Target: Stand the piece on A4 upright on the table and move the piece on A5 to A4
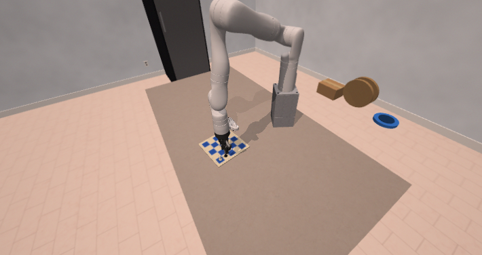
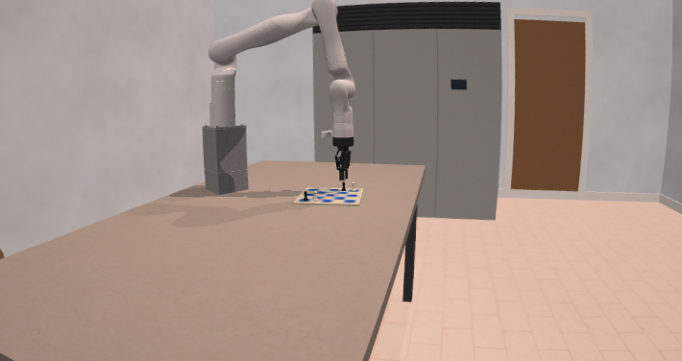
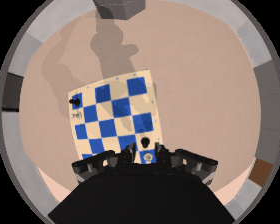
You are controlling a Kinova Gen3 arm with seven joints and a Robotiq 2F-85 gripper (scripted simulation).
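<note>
The cream chessboard is 40 mm behind my hand, 80 mm to the right of it and 60 mm below it.
</note>
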